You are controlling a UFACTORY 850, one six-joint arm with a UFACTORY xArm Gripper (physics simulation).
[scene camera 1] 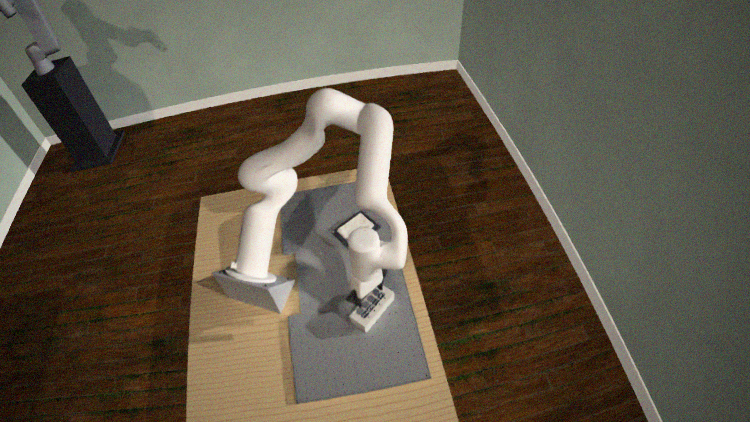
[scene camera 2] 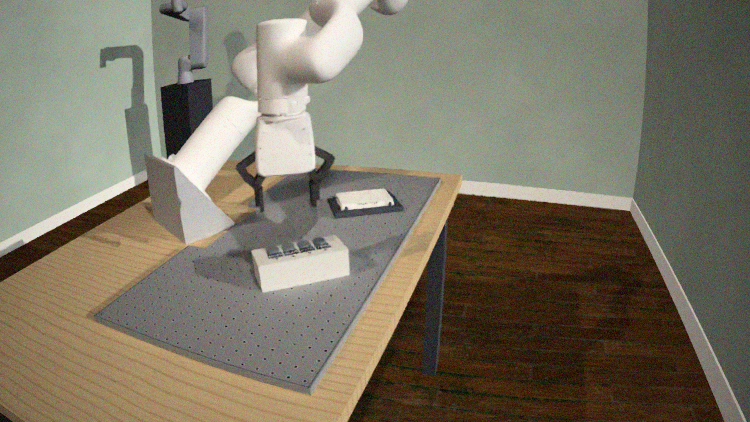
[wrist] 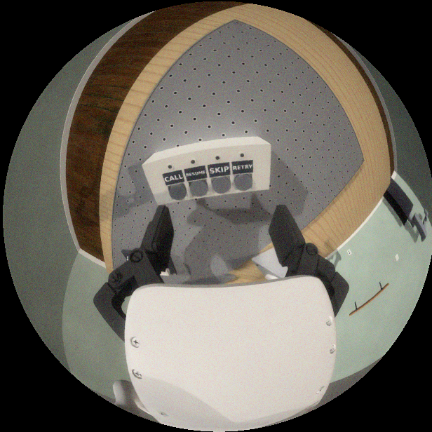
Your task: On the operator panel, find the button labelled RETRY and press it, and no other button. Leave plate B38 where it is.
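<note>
The operator panel (scene camera 1: pixel 365 322) (scene camera 2: pixel 305 273) (wrist: pixel 207 151) is a cream box with four round grey buttons in a row. In the wrist view the labels read CALL, RESUME, SKIP and RETRY. The RETRY button (wrist: pixel 243 181) is at the right end of the row in that view. My gripper (scene camera 2: pixel 286 205) (wrist: pixel 222 217) is open and empty, pointing down, above the mat and the panel, with a gap between its fingertips and the panel in scene camera 2. The white plate (scene camera 1: pixel 354 225) (scene camera 2: pixel 363 198) lies in a dark tray; its label is too small to read.
The dark tray (scene camera 2: pixel 366 212) stands on the grey perforated mat (scene camera 1: pixel 361 362) (scene camera 2: pixel 230 314) (wrist: pixel 225 100), beyond the panel in scene camera 2. My arm's grey base wedge (scene camera 1: pixel 256 293) (scene camera 2: pixel 183 204) stands on the wooden table (scene camera 1: pixel 230 367) (scene camera 2: pixel 62 314). A black pedestal (scene camera 1: pixel 70 112) with another arm stands near the walls.
</note>
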